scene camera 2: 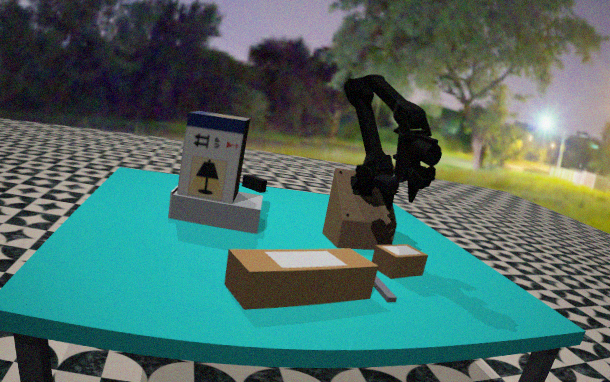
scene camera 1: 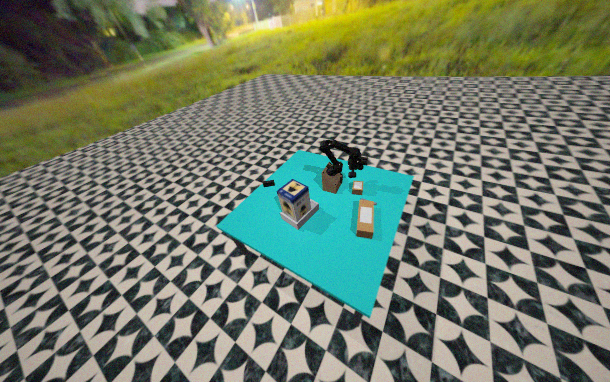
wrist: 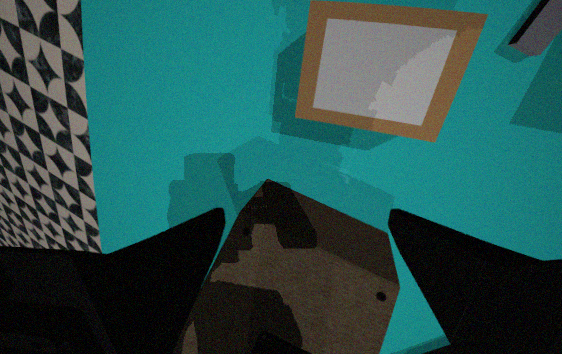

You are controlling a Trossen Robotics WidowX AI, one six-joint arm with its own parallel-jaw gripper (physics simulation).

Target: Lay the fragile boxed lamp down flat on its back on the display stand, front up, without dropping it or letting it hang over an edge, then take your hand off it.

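Seen in the pictures: gripper, fingertip midpoint: (scene camera 2: 399,206) (wrist: 305,216); arm's base at its link origin: (scene camera 2: 361,186) (scene camera 1: 329,172).
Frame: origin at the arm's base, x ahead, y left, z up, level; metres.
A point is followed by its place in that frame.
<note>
The boxed lamp (scene camera 1: 295,201) {x 0.518, y -0.044, z 0.109 m} (scene camera 2: 212,167) {x 0.451, y -0.027, z -0.003 m}, a white box with a blue top band and a lamp picture, stands upright on the low grey display stand (scene camera 1: 299,224) {x 0.540, y -0.035, z -0.125 m} (scene camera 2: 215,213) {x 0.426, y -0.007, z -0.131 m}. In scene camera 2 a bare strip of the stand shows to the box's right. The boxed lamp and the stand do not show in the wrist view. My gripper (scene camera 1: 350,174) {x -0.045, y 0.175, z -0.010 m} (scene camera 2: 400,197) {x -0.045, y 0.175, z -0.010 m} (wrist: 305,216) {x -0.045, y 0.175, z -0.010 m} is open and empty, well away from the boxed lamp, above the table beside the arm's base. It is small and dark in both scene views.
The wooden arm base (scene camera 1: 331,180) {x 0.060, y 0.041, z -0.040 m} (scene camera 2: 357,231) {x 0.025, y 0.089, z -0.116 m} (wrist: 340,275) {x 0.019, y 0.079, z -0.075 m} stands close to the gripper. A small brown carton (scene camera 1: 357,191) {x 0.022, y 0.268, z -0.131 m} (scene camera 2: 400,264) {x -0.008, y 0.306, z -0.132 m} (wrist: 370,65) {x -0.043, y 0.258, z -0.111 m}, a long brown carton (scene camera 1: 365,227) {x 0.399, y 0.429, z -0.091 m} (scene camera 2: 310,286) {x 0.287, y 0.461, z -0.127 m} and a grey bar (scene camera 2: 385,289) {x 0.078, y 0.401, z -0.159 m} (wrist: 542,30) {x 0.073, y 0.330, z -0.159 m} lie nearby. A black block (scene camera 1: 269,183) {x 0.211, y -0.558, z -0.133 m} (scene camera 2: 255,183) {x 0.204, y -0.549, z -0.140 m} shows behind the stand.
</note>
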